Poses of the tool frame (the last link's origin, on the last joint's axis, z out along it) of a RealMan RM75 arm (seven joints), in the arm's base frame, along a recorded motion.
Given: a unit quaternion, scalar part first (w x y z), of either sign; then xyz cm.
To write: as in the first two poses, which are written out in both.
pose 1, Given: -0.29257 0.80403 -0.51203 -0.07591 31.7 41.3 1.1
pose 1, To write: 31.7 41.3 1.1 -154.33 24.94 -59.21
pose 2, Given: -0.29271 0.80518 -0.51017 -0.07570 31.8 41.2 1.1
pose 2, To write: 31.8 41.2 1.1 -154.25 24.87 -58.95
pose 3, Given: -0.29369 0.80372 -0.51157 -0.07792 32.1 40.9 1.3
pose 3, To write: 32.1 40.9 1.3 -154.30 25.20 -59.12
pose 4, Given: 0.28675 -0.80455 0.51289 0.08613 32.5 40.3 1.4
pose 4, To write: 32.5 40.3 1.4 -155.56 25.64 -59.39
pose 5, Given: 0.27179 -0.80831 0.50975 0.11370 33.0 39.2 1.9
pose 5, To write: 33.0 39.2 1.9 -158.62 27.44 -59.20
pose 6, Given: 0.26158 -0.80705 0.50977 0.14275 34.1 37.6 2.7
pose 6, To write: 34.1 37.6 2.7 -161.41 29.81 -59.57
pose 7, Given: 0.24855 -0.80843 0.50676 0.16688 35.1 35.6 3.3
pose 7, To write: 35.1 35.6 3.3 -164.17 31.45 -59.68
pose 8, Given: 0.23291 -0.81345 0.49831 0.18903 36.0 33.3 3.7
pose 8, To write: 36.0 33.3 3.7 -166.92 32.66 -59.13
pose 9, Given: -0.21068 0.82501 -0.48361 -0.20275 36.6 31.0 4.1
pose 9, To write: 36.6 31.0 4.1 -169.64 32.57 -57.72
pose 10, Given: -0.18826 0.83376 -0.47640 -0.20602 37.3 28.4 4.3
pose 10, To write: 37.3 28.4 4.3 -172.07 31.53 -57.24
